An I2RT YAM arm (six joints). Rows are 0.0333 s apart.
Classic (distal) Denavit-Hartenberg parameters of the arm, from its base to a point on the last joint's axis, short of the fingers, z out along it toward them. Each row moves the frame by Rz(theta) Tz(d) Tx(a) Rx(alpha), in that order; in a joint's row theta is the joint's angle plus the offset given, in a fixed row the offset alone. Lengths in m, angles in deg.
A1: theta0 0; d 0.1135; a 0.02; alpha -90
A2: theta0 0; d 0; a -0.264; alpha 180
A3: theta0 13.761; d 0; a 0.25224; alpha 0
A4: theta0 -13.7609; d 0; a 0.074; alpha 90
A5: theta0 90; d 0; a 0; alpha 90
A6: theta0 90; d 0.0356; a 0; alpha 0
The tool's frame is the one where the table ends.
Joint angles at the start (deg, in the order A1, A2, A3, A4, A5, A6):
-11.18, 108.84, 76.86, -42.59, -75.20, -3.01
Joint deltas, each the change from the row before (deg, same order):
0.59, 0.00, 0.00, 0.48, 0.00, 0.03
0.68, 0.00, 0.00, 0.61, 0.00, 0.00
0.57, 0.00, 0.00, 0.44, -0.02, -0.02
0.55, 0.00, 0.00, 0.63, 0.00, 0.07
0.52, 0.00, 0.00, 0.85, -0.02, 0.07
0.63, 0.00, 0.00, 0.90, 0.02, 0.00
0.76, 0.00, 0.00, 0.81, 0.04, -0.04
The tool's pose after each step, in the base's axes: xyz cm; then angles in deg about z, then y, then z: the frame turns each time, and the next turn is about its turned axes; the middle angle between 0 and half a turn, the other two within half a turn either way. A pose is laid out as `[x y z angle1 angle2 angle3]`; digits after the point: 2 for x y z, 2 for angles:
[36.77 -3.37 20.46 75.27 104.22 70.59]
[36.89 -2.95 20.48 75.79 104.18 69.97]
[36.98 -2.59 20.50 76.26 104.12 69.49]
[37.09 -2.25 20.53 76.65 104.07 68.92]
[37.22 -1.93 20.57 76.97 103.99 68.12]
[37.36 -1.54 20.61 77.37 103.93 67.19]
[37.49 -1.06 20.65 77.91 103.89 66.31]

